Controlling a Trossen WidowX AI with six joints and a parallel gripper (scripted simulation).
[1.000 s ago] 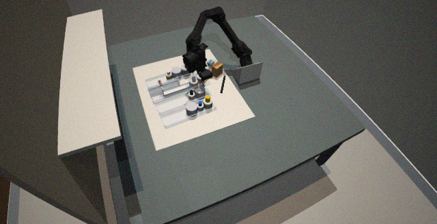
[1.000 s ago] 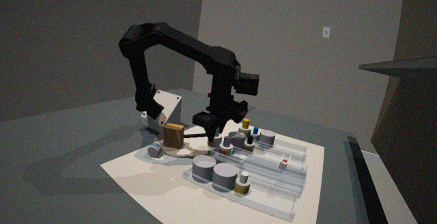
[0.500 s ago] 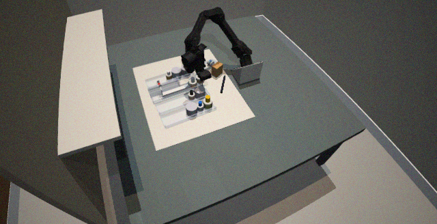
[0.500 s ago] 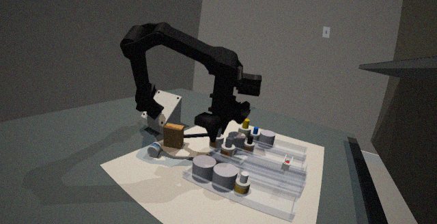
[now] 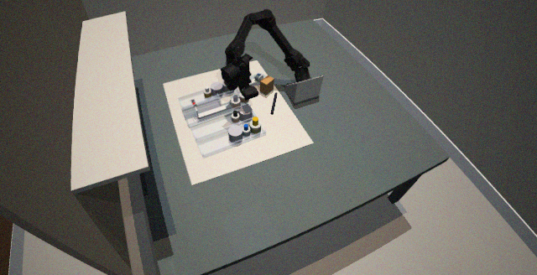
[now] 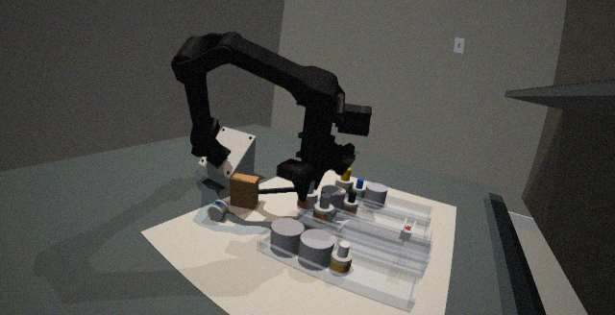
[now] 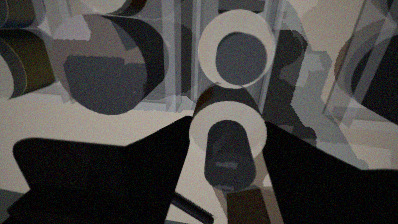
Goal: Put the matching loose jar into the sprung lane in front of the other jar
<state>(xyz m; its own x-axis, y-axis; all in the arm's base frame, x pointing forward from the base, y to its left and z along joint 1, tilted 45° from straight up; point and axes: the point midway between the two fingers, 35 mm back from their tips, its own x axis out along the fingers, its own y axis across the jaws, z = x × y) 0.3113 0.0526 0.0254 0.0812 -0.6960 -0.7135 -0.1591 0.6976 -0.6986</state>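
The brown box lies 140 mm behind my gripper tip, 70 mm to the right of it and 20 mm below it. Round my gripper tip: clear lane rack: 170 mm ahead, 30 mm below; then shelf: 520 mm ahead, 310 mm above, 60 mm to the left; then black stick: 140 mm behind, 50 mm below, 40 mm to the left.
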